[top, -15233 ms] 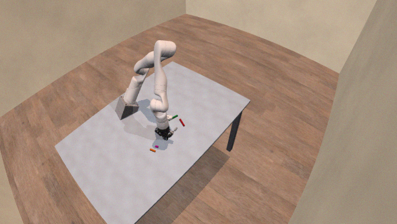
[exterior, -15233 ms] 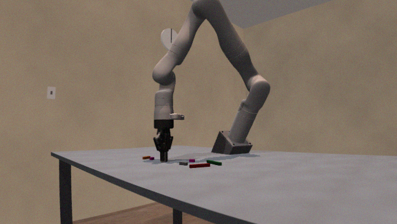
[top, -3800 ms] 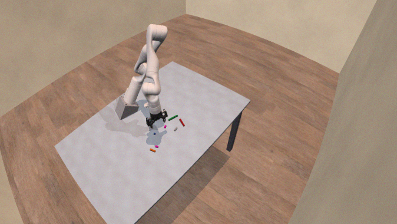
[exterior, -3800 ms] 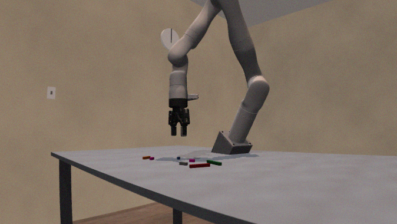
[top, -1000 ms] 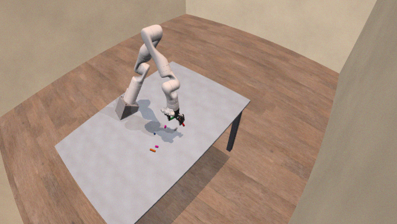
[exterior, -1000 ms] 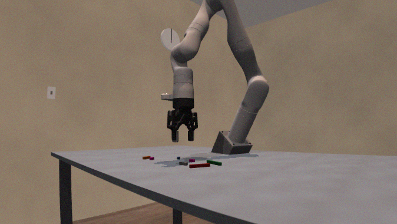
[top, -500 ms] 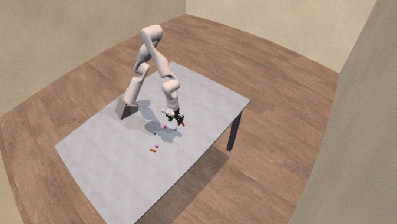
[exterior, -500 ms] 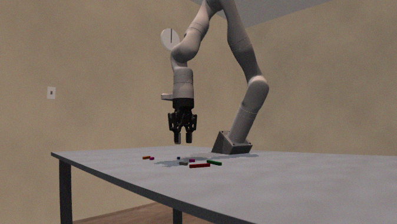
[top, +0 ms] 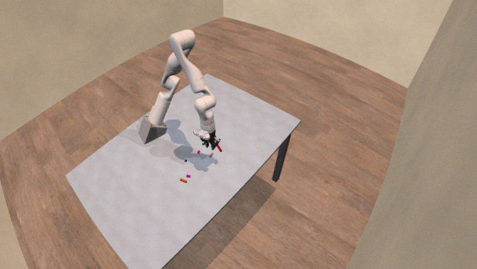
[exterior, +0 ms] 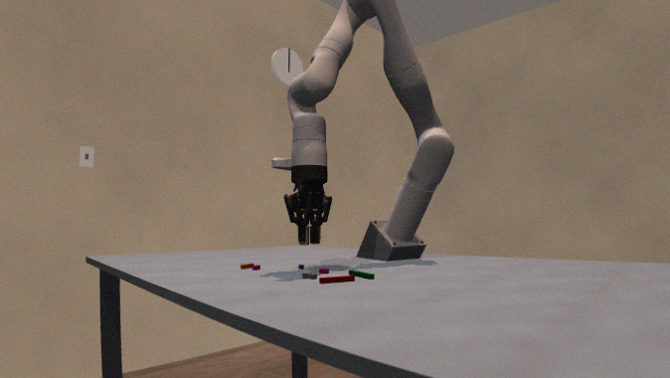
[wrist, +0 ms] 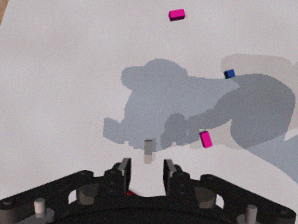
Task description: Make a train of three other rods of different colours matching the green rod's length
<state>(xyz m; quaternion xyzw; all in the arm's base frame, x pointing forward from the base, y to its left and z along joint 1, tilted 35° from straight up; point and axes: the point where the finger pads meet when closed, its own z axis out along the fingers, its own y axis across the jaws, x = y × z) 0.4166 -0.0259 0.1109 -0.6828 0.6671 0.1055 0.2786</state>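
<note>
The grey rod lies 8 cm below my hand. The rest, counted from my hand: red rod 8 cm below, 7 cm to the left; green rod 8 cm below, 8 cm behind, 7 cm to the left; blue rod 12 cm to the right, 10 cm behind, 8 cm below.
</note>
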